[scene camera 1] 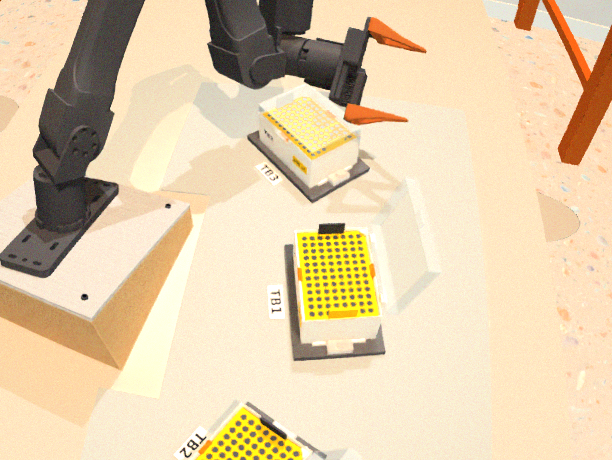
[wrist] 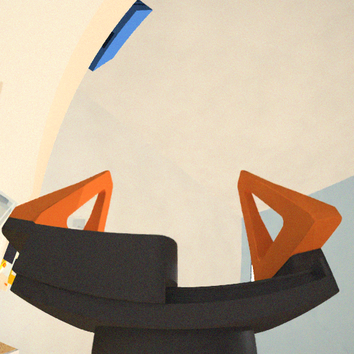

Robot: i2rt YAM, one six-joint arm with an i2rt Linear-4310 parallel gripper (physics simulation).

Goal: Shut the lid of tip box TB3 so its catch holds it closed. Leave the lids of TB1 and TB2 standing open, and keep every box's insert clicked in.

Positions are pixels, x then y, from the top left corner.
Scene:
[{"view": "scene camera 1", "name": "my gripper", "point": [417, 85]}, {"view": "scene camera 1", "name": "yellow insert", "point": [337, 283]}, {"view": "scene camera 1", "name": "clear lid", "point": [315, 125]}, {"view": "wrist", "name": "my gripper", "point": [174, 177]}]

